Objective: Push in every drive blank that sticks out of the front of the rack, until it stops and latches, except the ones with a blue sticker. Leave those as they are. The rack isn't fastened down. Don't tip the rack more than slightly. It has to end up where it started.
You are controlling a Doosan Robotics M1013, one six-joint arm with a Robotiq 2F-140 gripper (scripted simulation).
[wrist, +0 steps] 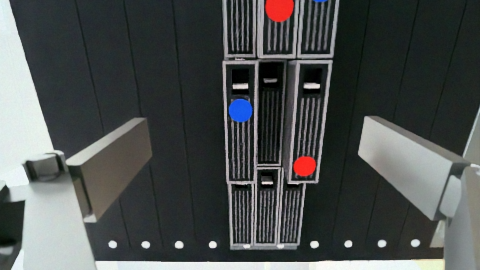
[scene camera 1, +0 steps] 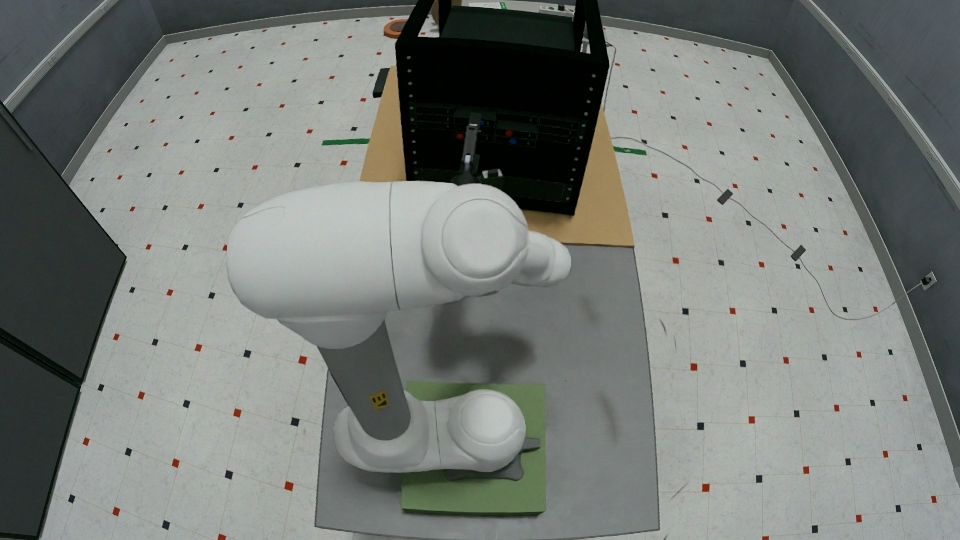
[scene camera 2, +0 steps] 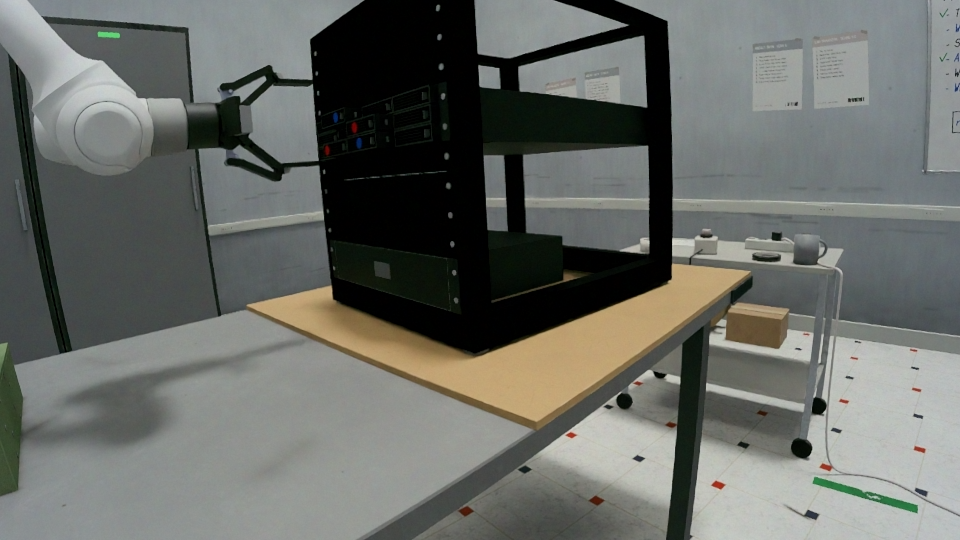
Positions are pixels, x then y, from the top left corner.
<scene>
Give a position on a tan board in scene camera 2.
532, 380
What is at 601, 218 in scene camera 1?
A tan board.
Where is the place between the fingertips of my gripper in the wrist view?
At 255, 136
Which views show the black rack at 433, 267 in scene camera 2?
The wrist view, scene camera 1 and scene camera 2: all of them.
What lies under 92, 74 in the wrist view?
A black rack.
</scene>
